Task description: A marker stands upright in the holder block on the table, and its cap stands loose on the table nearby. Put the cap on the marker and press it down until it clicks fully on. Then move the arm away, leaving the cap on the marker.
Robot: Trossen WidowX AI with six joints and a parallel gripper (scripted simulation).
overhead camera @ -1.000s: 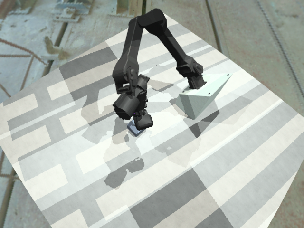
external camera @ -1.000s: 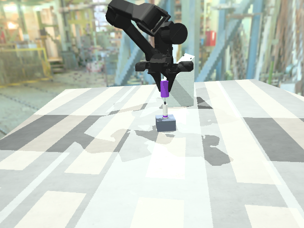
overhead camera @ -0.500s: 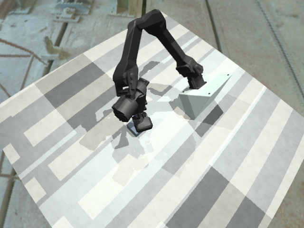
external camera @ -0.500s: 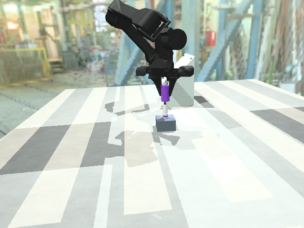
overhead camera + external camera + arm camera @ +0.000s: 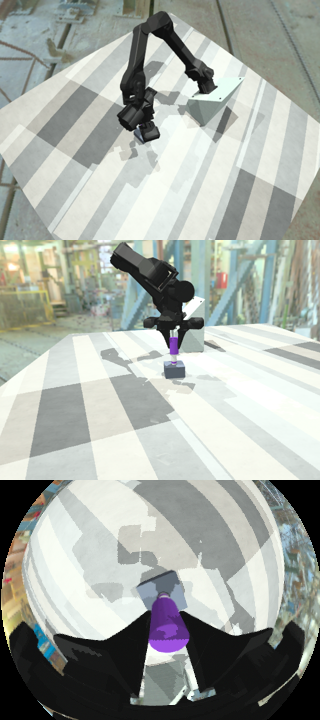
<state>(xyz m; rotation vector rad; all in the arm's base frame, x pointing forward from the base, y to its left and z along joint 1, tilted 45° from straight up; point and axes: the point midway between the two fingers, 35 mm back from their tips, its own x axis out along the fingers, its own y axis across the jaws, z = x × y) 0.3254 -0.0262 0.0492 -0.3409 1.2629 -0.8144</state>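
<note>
My gripper tip is now 70 mm above the dark grey holder block. From my gripper tip the other things lie so: purple cap 10 mm above.
</note>
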